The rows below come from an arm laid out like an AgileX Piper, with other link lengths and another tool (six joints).
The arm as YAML. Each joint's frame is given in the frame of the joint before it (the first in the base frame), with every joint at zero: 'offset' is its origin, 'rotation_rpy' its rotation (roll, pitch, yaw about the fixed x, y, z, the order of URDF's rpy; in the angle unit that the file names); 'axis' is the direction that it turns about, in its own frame. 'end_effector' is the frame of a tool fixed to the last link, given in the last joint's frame.
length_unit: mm
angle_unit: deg
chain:
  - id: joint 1
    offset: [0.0, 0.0, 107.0]
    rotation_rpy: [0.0, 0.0, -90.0]
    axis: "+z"
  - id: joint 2
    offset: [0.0, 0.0, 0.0]
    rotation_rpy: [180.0, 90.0, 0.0]
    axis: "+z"
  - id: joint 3
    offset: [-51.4, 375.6, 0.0]
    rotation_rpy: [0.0, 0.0, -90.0]
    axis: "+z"
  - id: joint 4
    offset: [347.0, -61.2, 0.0]
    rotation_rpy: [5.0, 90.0, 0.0]
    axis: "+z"
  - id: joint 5
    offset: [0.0, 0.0, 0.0]
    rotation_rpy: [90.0, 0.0, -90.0]
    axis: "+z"
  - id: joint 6
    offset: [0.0, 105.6, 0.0]
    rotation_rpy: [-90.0, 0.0, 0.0]
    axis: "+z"
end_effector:
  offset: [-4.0, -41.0, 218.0]
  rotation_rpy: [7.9, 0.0, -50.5]
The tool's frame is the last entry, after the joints.
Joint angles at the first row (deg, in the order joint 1, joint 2, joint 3, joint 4, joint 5, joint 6):
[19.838 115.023 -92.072 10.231 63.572 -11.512]
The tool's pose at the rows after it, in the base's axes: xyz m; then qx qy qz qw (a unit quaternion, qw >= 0):
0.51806, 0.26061, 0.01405, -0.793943, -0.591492, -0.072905, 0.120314
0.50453, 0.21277, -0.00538, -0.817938, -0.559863, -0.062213, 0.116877
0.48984, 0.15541, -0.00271, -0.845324, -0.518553, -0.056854, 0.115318
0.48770, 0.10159, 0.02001, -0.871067, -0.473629, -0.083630, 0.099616
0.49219, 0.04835, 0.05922, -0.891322, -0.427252, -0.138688, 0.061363
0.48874, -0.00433, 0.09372, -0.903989, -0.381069, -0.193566, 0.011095
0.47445, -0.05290, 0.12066, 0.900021, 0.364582, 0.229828, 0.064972
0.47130, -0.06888, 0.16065, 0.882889, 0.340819, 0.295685, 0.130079
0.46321, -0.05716, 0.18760, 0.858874, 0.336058, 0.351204, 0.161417
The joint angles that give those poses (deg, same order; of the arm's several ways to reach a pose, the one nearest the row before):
[16.389 112.528 -83.584 13.667 56.950 -12.011]
[12.378 110.018 -76.710 13.179 54.116 -12.011]
[6.630 106.042 -71.413 12.774 54.021 -12.011]
[0.560 100.429 -67.186 12.774 52.610 -12.011]
[-5.362 92.820 -62.967 12.774 49.020 -11.901]
[-10.970 85.010 -57.806 12.491 43.817 -11.900]
[-14.723 77.151 -52.090 8.485 37.576 -12.003]
[-15.366 68.971 -46.195 6.568 28.905 -9.626]
[-14.090 62.306 -40.730 7.777 22.278 -9.768]

